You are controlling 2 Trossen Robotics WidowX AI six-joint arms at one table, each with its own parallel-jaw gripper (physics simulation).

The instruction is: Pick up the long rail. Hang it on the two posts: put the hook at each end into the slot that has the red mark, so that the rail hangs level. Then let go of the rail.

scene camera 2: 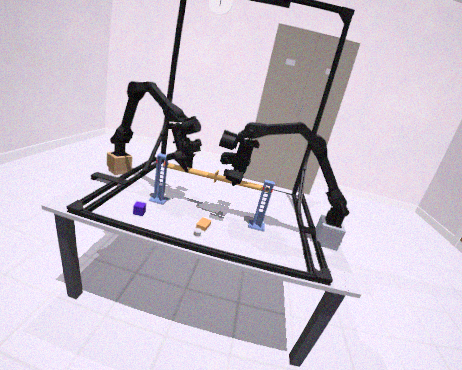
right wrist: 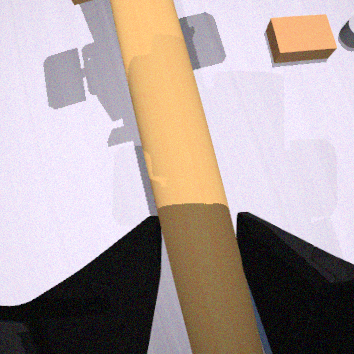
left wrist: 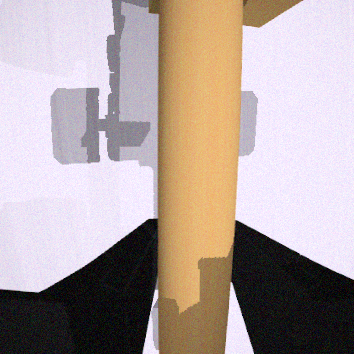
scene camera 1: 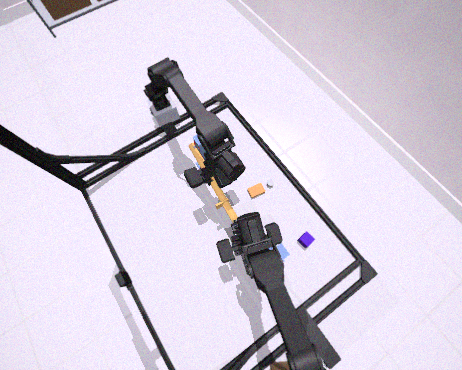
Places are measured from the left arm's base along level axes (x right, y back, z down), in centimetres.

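Pixels of known places: left gripper, fingertip midpoint: (scene camera 2: 233, 183) (left wrist: 191, 230) (scene camera 1: 212, 183); right gripper, fingertip midpoint: (scene camera 2: 189, 171) (right wrist: 198, 224); left arm's base, link origin: (scene camera 2: 333, 222) (scene camera 1: 161, 103); right arm's base, link origin: (scene camera 2: 119, 154).
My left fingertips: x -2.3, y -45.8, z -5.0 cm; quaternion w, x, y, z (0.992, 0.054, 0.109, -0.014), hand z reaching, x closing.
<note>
For each thing: its top centre in the pictures, then the offset to it from my left fingertips. "spot": a spot on its surface instead.
- long orange rail, top centre: (scene camera 1: 223, 200) (scene camera 2: 216, 171) dx -0.2, dy -8.5, dz -3.2 cm
- left blue post, top centre: (scene camera 1: 282, 251) (scene camera 2: 162, 155) dx -7.5, dy -31.0, dz -6.4 cm
- right blue post, top centre: (scene camera 1: 198, 139) (scene camera 2: 269, 181) dx -2.6, dy +14.5, dz -6.4 cm
- orange block, top centre: (right wrist: 303, 32) (scene camera 1: 256, 189) (scene camera 2: 204, 222) dx -15.6, dy -5.7, dz +13.1 cm
- small grey cylinder, top centre: (scene camera 2: 197, 230) (scene camera 1: 270, 182) dx -22.2, dy -5.7, dz +13.1 cm
- purple cube, top centre: (scene camera 1: 307, 238) (scene camera 2: 139, 204) dx -21.6, dy -31.5, dz +11.1 cm
- black frame, surface spot: (scene camera 2: 190, 247) spot: dx -31.5, dy -4.5, dz +14.1 cm
The long orange rail (scene camera 1: 220, 192) (scene camera 2: 200, 171) (left wrist: 200, 125) (right wrist: 170, 100) is held above the table by both grippers, one on each side of its middle collar. My left gripper (scene camera 1: 208, 176) (scene camera 2: 233, 177) (left wrist: 191, 230) is shut on it. My right gripper (scene camera 1: 236, 228) (scene camera 2: 185, 165) (right wrist: 198, 224) is shut on it too; there the rail runs slanted between the fingers. In scene camera 2 the rail's ends show near the red-marked tops of the left blue post (scene camera 2: 161, 182) and the right blue post (scene camera 2: 262, 207). Whether the hooks sit in the slots cannot be told.
An orange block (scene camera 1: 256, 190) (scene camera 2: 203, 224) (right wrist: 302, 35) lies beside a small grey cylinder (scene camera 1: 270, 185) (scene camera 2: 197, 232). A purple cube (scene camera 1: 306, 240) (scene camera 2: 139, 208) lies near one post's base. A black frame (scene camera 1: 295, 182) (scene camera 2: 190, 247) borders the table.
</note>
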